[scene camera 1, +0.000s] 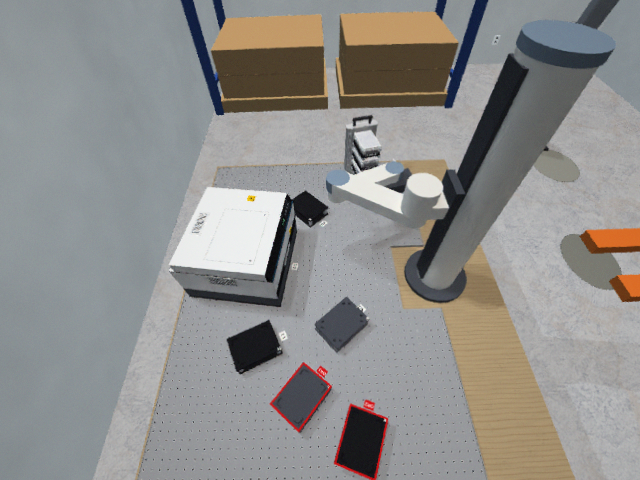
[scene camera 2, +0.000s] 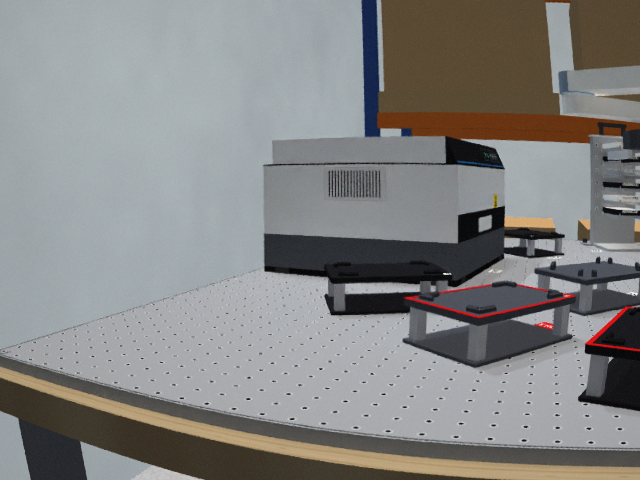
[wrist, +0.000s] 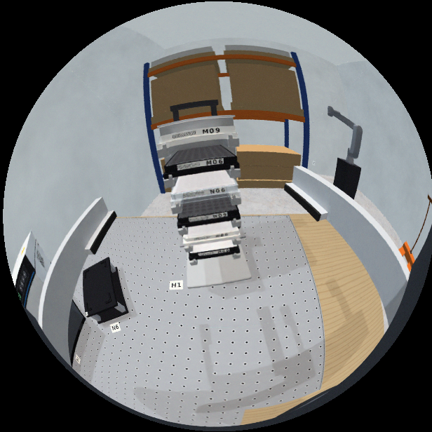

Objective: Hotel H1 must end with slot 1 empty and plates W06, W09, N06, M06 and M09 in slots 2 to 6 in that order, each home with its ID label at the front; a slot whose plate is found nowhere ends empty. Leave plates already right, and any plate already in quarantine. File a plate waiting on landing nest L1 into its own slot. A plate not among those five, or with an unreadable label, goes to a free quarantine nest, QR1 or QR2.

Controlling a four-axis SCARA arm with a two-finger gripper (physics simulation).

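Places are measured from the arm's base along level axes (x ahead, y left, z up), in millimetres.
Where they show: gripper, fingertip midpoint: (scene camera 1: pixel 374 164) (scene camera 2: pixel 636 157); arm's base at its link origin: (scene camera 1: pixel 434 275).
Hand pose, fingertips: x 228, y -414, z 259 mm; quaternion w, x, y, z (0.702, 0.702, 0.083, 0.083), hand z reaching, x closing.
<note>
Things, the pixels of their top centre, and the offset from my fingertips.
- Landing nest L1 at its top centre: (scene camera 2: pixel 385 266) (scene camera 1: pixel 253 343) 491 mm ahead, 697 mm left, 192 mm down
- white boxy instrument at its top centre: (scene camera 2: pixel 395 142) (scene camera 1: pixel 232 225) 569 mm ahead, 322 mm left, 1 mm up
- Black nest N6 at its top centre: (scene camera 2: pixel 527 230) (scene camera 1: pixel 307 204) 302 mm ahead, 44 mm left, 192 mm down
- dark grey nest at its top centre: (scene camera 2: pixel 596 262) (scene camera 1: pixel 342 320) 178 mm ahead, 624 mm left, 186 mm down
Hotel H1 (scene camera 1: pixel 349 147) (scene camera 2: pixel 597 186) (wrist: pixel 218 272) holds a stack of plates, labels facing the wrist camera. From the top these are white M09 (wrist: pixel 195 135), black M06 (wrist: pixel 201 157), white N06 (wrist: pixel 205 185) and black W09 (wrist: pixel 208 208). Below them are a white plate (wrist: pixel 211 234) and a lowest black plate (wrist: pixel 212 253), their labels too small to read surely. My gripper (wrist: pixel 193 187) is open and empty, short of the hotel front, its fingers far apart. Landing nest L1 (scene camera 1: pixel 253 346) (scene camera 2: pixel 382 271) bears no plate. The two red-edged quarantine nests (scene camera 1: pixel 300 396) (scene camera 1: pixel 361 441) bear no plate.
A white boxy instrument (scene camera 1: pixel 237 232) (scene camera 2: pixel 361 206) stands at the left. Black nest N6 (scene camera 1: pixel 309 208) (wrist: pixel 102 285) stands between it and the hotel. A dark grey nest (scene camera 1: pixel 341 323) (scene camera 2: pixel 589 272) stands mid-table. The arm's column (scene camera 1: pixel 496 155) rises at the right.
</note>
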